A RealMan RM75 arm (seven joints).
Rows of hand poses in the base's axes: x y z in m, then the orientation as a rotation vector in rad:
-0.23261 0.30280 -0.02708 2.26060 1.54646 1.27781
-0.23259 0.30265 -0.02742 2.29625 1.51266 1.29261
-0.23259 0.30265 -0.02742 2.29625 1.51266 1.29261
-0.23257 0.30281 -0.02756 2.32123 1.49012 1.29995
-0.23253 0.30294 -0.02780 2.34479 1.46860 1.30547
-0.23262 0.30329 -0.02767 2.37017 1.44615 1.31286
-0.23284 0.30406 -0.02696 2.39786 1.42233 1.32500
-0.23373 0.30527 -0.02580 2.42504 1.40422 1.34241
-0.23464 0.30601 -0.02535 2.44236 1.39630 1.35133
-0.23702 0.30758 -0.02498 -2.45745 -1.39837 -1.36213
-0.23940 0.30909 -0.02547 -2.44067 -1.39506 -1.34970
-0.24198 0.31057 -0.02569 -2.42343 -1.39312 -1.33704
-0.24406 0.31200 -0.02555 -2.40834 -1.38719 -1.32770
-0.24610 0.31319 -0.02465 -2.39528 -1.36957 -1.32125
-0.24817 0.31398 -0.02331 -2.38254 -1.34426 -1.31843
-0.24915 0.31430 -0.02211 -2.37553 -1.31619 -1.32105
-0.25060 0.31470 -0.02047 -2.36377 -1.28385 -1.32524
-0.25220 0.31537 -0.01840 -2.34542 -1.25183 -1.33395
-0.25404 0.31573 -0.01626 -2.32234 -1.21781 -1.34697
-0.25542 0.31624 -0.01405 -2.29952 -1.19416 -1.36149
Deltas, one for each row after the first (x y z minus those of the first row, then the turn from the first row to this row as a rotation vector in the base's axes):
0.00002 -0.00015 -0.00034 0.02726 0.00918 -0.02147
0.00002 -0.00015 -0.00034 0.02726 0.00918 -0.02147
0.00004 0.00001 -0.00048 0.04475 0.01700 -0.03603
0.00008 0.00014 -0.00072 0.06051 0.02484 -0.05000
-0.00001 0.00049 -0.00059 0.07864 0.03324 -0.06396
-0.00023 0.00126 0.00012 0.10125 0.04164 -0.07748
-0.00112 0.00247 0.00128 0.12732 0.04996 -0.08553
-0.00203 0.00321 0.00173 0.14276 0.05686 -0.08853
-0.00441 0.00478 0.00210 0.16318 0.06763 -0.08162
-0.00679 0.00629 0.00161 0.17537 0.07958 -0.07026
-0.00937 0.00777 0.00139 0.18690 0.09149 -0.05812
-0.01145 0.00920 0.00153 0.19961 0.10155 -0.04898
-0.01349 0.01039 0.00243 0.21854 0.11160 -0.04514
-0.01556 0.01118 0.00377 0.24214 0.12048 -0.04450
-0.01654 0.01150 0.00497 0.26406 0.12506 -0.04934
-0.01799 0.01190 0.00661 0.29144 0.12981 -0.05292
-0.01959 0.01257 0.00868 0.32246 0.13182 -0.05300
-0.02143 0.01293 0.01082 0.35746 0.13126 -0.05153
-0.02281 0.01344 0.01303 0.38570 0.12732 -0.04704

